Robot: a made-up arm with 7 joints. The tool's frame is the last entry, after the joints.
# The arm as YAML. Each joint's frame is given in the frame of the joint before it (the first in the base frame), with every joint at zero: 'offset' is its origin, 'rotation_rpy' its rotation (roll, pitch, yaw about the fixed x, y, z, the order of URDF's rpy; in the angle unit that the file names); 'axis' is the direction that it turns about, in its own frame. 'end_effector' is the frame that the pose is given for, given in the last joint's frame.
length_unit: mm
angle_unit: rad
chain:
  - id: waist
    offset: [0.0, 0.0, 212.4]
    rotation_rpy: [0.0, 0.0, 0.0]
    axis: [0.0, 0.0, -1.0]
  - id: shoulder
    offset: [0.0, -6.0, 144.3]
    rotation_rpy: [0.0, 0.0, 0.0]
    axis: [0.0, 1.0, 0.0]
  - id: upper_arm
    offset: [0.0, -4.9, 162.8]
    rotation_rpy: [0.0, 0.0, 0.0]
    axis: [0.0, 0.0, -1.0]
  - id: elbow
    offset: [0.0, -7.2, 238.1]
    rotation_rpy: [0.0, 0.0, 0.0]
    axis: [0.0, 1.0, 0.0]
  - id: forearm
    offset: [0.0, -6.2, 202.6]
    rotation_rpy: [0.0, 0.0, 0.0]
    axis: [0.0, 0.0, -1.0]
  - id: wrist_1
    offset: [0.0, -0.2, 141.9]
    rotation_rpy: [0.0, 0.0, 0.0]
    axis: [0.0, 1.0, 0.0]
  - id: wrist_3
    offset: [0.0, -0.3, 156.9]
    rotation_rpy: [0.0, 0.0, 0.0]
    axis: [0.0, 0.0, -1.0]
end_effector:
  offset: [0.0, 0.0, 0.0]
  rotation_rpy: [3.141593, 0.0, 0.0]
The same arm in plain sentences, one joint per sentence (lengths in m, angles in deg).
The arm has seven revolute joints in a row. What follows holds with every joint at zero, and every direction is one of the base frame's. Joint 1 is mounted 0.2124 m along +z from the base frame's origin and turns about -z. Joint 2 is mounted 0.006 m along -y and 0.1443 m along +z from joint 1 and turns about +y. Joint 3 is mounted 0.0049 m along -y and 0.1628 m along +z from joint 2 and turns about -z. Joint 4 is mounted 0.0072 m along -y and 0.2381 m along +z from joint 3 and turns about +y. Joint 5 is mounted 0.0062 m along -y and 0.2026 m along +z from joint 4 and turns about -z. Joint 6 is mounted 0.0002 m along -y and 0.1419 m along +z from joint 5 and turns about +y. Joint 7 is mounted 0.0003 m along -y and 0.1569 m along +z from joint 6 and turns about -z. The tool frame, which is the frame that the pose is given for, is mounted at the same point as joint 7; its axes are the base frame's turned by roll -180, pitch 0 and yaw 0 deg (as in URDF: about the fixed x, then y, then z).
